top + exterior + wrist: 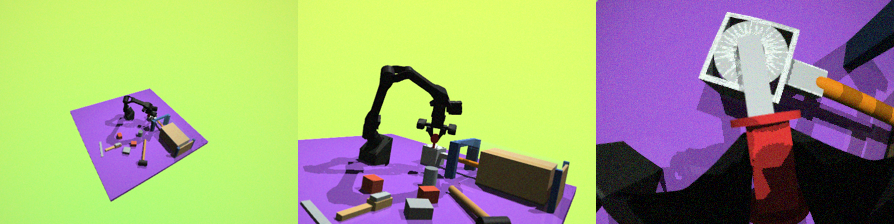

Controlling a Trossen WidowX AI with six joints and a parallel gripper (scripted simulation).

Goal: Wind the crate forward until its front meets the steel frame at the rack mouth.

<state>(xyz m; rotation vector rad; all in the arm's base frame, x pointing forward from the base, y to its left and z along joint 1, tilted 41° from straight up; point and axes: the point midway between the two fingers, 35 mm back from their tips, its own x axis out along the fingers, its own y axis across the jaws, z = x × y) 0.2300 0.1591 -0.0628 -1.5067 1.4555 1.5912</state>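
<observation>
Right now my gripper tip is 50 mm past the grey winch, 70 mm to the right of it and 100 mm above it. Also, from my gripper tip: red knob 10 mm ahead, 10 mm to the right; grey block 260 mm ahead, 470 mm to the right, 120 mm below; winch handle 10 mm behind, 20 mm to the left, 30 mm below.
</observation>
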